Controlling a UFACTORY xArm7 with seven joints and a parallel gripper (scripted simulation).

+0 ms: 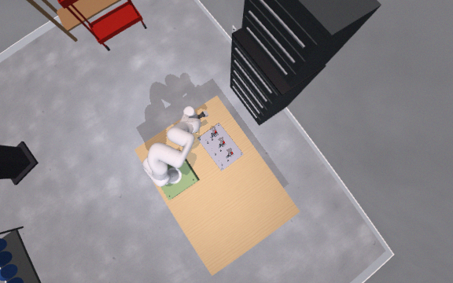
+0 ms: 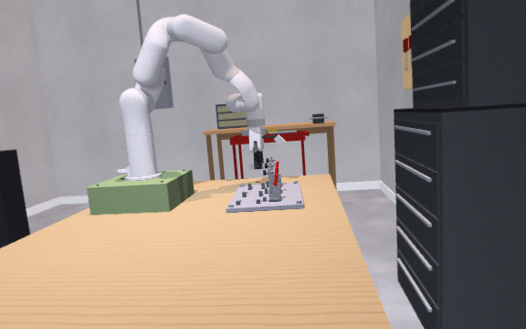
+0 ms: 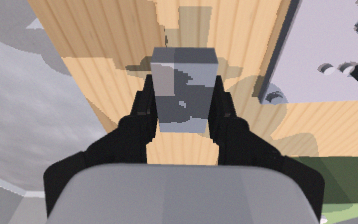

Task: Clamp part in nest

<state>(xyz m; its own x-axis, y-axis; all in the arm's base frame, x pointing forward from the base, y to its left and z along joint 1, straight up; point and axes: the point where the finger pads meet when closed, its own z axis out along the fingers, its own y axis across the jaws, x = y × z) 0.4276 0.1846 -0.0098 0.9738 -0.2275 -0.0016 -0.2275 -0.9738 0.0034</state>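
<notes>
The grey fixture plate lies 270 mm to the right of my hand and 80 mm below it. Also, from my hand: grey part (10 mm below).
</notes>
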